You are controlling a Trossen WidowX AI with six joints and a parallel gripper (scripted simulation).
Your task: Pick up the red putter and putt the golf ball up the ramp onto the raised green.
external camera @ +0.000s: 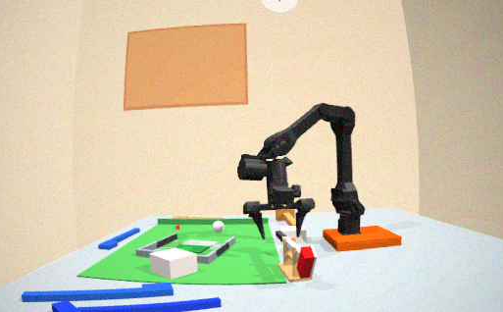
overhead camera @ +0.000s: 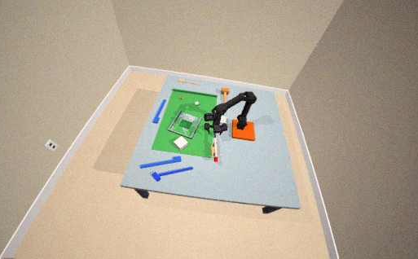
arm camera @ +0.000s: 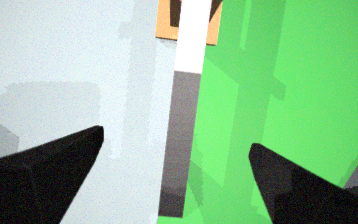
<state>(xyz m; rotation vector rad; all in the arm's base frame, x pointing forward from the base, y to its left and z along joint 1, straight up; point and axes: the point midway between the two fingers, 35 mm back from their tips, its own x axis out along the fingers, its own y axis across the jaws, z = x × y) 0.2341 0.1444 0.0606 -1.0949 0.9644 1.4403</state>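
My gripper tip is now 11 cm to the right of the red putter and 2 cm past it. Also, from my gripper tip: white golf ball: 37 cm to the right, 21 cm ahead, 3 cm below; then small wooden stand: 13 cm to the left, 2 cm below, 2 cm behind; then small red marker: 42 cm to the right, 38 cm ahead, 5 cm below.
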